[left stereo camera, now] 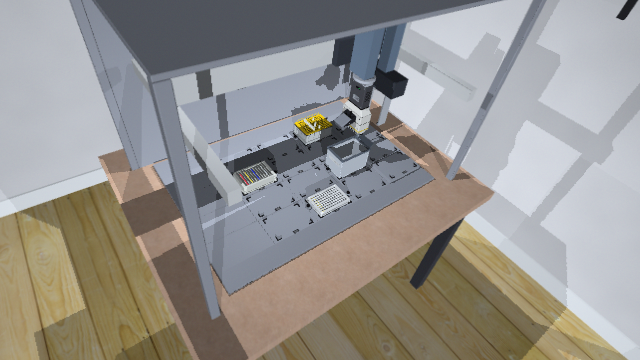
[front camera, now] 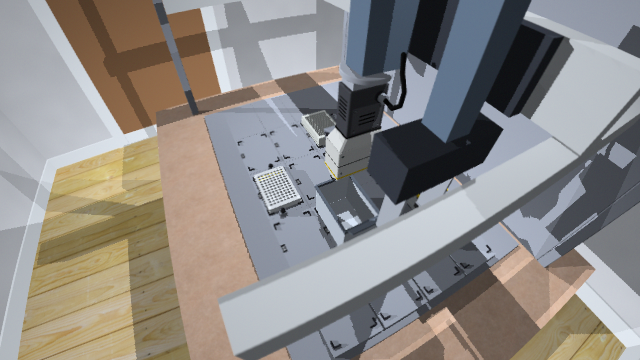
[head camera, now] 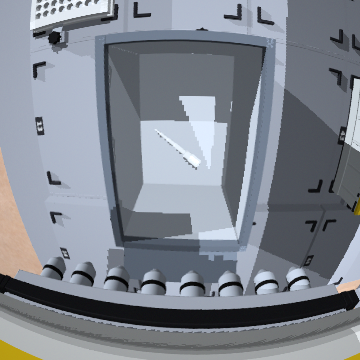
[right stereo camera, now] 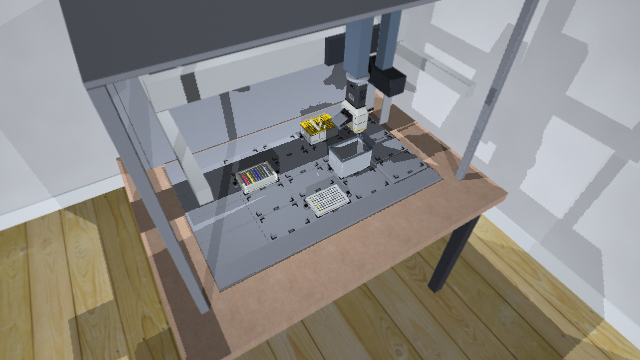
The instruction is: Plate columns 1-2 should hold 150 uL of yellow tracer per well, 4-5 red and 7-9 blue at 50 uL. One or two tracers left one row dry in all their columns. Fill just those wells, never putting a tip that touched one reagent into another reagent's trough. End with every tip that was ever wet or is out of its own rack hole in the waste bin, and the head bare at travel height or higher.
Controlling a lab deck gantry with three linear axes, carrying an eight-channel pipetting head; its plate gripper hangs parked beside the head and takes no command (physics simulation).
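The pipetting head (front camera: 348,155) (left stereo camera: 357,120) (right stereo camera: 356,119) hangs above the deck by the waste bin (head camera: 185,35) (left stereo camera: 346,166) (right stereo camera: 352,162). Its eight nozzles (head camera: 192,284) are bare in the head view. One pale tip (head camera: 186,155) lies on the bin floor. The white plate (front camera: 277,188) (head camera: 75,11) (left stereo camera: 328,200) (right stereo camera: 327,200) shows faint yellow at one end; its wells are too small to read. The trough rack (left stereo camera: 256,177) (right stereo camera: 256,176) shows red, yellow and blue strips. The yellow tip rack (left stereo camera: 312,127) (right stereo camera: 316,129) has pale patches. The parked plate gripper (left stereo camera: 383,120) (right stereo camera: 384,120) is open and empty, one paddle largely hidden.
The dark gripper block (front camera: 435,155) (left stereo camera: 391,84) (right stereo camera: 387,80) hangs beside the head. A pale crossbeam (front camera: 380,255) crosses the front view and hides part of the deck. Grey posts (left stereo camera: 187,200) (right stereo camera: 155,200) stand at the deck's corner.
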